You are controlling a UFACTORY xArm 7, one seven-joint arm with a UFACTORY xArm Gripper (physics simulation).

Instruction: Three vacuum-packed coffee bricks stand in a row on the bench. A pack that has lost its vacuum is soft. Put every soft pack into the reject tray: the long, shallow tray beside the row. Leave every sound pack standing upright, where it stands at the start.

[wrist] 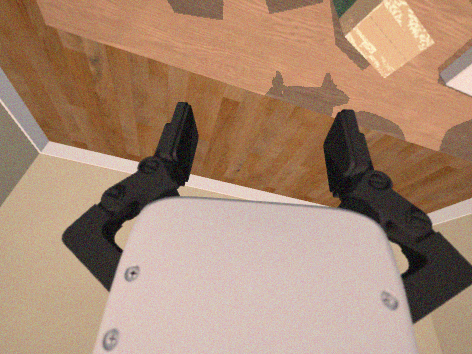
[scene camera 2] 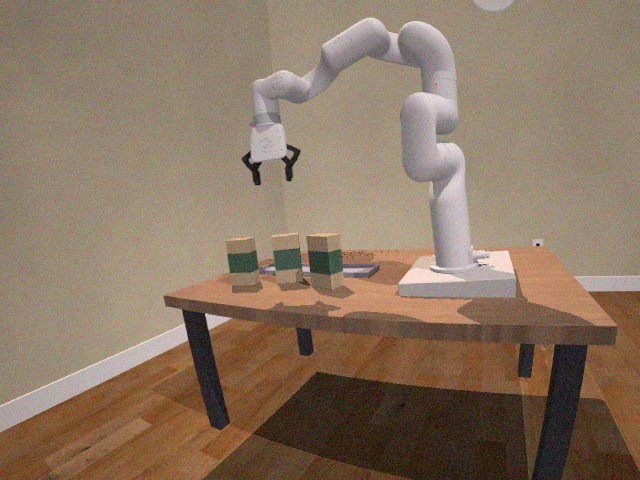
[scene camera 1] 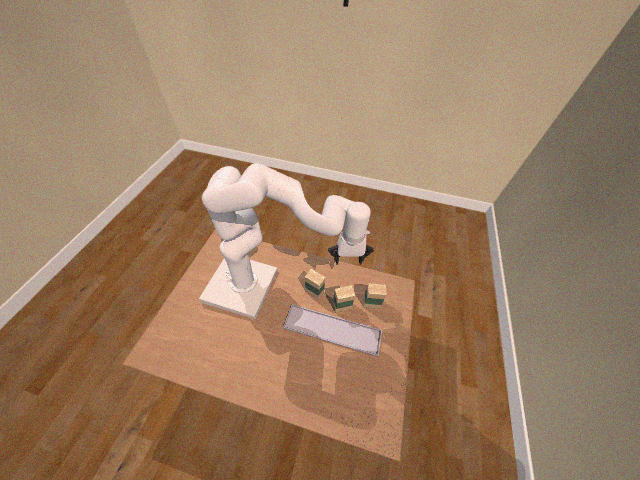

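Seen in the pictures: gripper, fingertip midpoint: [wrist: 261, 123] [scene camera 2: 273, 183] [scene camera 1: 348, 261]; arm's base, link origin: [scene camera 2: 454, 266] [scene camera 1: 243, 281].
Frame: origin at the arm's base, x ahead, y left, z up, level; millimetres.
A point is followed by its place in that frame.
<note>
Three tan coffee bricks with green bands stand upright on the bench: one nearest the arm's base [scene camera 1: 314, 282] [scene camera 2: 324, 261], a middle one [scene camera 1: 343, 298] @[z 96, x 474, y -11 mm] [scene camera 2: 287, 259] @[z 31, x 463, y 38 mm] and one farthest from the base [scene camera 1: 375, 294] @[z 98, x 602, y 42 mm] [scene camera 2: 242, 261] @[z 36, x 589, y 90 mm]. In the wrist view a tan brick top [wrist: 390, 37] @[z 101, x 334, y 52 mm] shows at the upper right. Which packs are soft cannot be told by sight. The long, shallow reject tray [scene camera 1: 330, 330] @[z -36, x 449, y -110 mm] [scene camera 2: 361, 270] @[z -37, x 294, y -110 mm] [wrist: 462, 75] lies beside the row; its inside shows no pack in scene camera 1. My gripper [scene camera 1: 349, 262] @[z 252, x 461, y 70 mm] [scene camera 2: 272, 181] @[z 252, x 461, y 70 mm] [wrist: 261, 123] @[z 252, x 461, y 70 mm] is open and empty, high above the bench, off the row's side away from the tray.
The arm's white base plate [scene camera 1: 212, 293] @[z 8, x -106, y -100 mm] [scene camera 2: 460, 287] @[z -17, x -22, y 123 mm] sits on the wooden bench [scene camera 1: 206, 356] @[z -40, x -18, y -345 mm] [scene camera 2: 387, 310] @[z -40, x 122, y 215 mm] [wrist: 240, 60] @[z -40, x 463, y 203 mm]. The bench edge runs across the wrist view, with wood floor [wrist: 235, 135] beyond it. Arm shadows fall over the bench and tray.
</note>
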